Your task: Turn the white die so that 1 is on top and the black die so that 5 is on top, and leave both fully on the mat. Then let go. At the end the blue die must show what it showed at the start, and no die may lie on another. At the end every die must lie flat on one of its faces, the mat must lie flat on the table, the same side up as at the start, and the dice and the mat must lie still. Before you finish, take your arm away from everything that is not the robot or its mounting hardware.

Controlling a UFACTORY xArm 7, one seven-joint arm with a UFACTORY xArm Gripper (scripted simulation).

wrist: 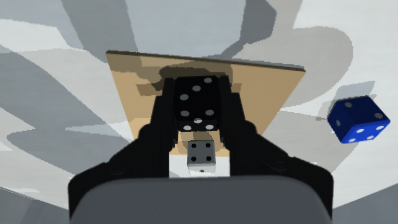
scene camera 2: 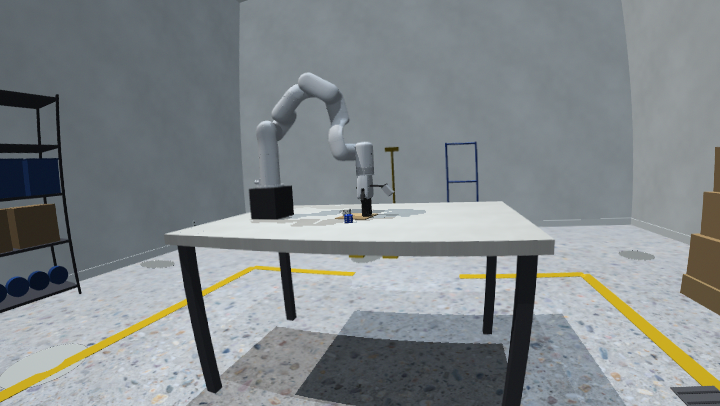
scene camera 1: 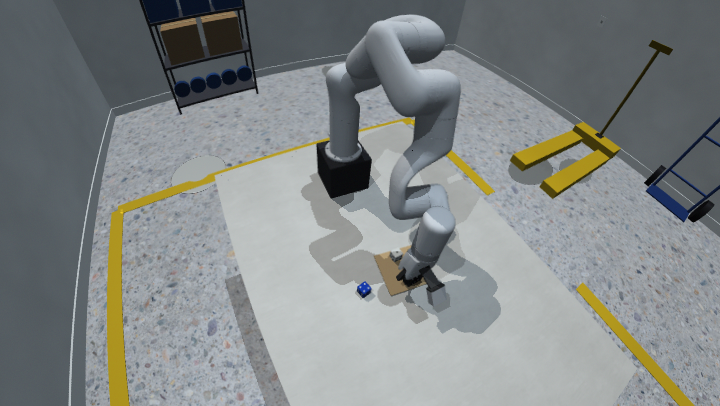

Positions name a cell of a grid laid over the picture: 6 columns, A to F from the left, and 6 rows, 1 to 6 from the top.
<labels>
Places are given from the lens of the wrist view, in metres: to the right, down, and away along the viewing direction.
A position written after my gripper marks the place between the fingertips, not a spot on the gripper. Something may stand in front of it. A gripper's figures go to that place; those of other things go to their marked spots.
my gripper (wrist: C3): 0.00, -0.02, 0.13
blue die (wrist: F4): 0.13, 0.01, 0.13
tan mat (wrist: C3): -0.04, -0.03, 0.12
black die (wrist: C3): 0.00, -0.01, 0.10
The marked spots on the black die and the tan mat are 0.05 m apart.
</labels>
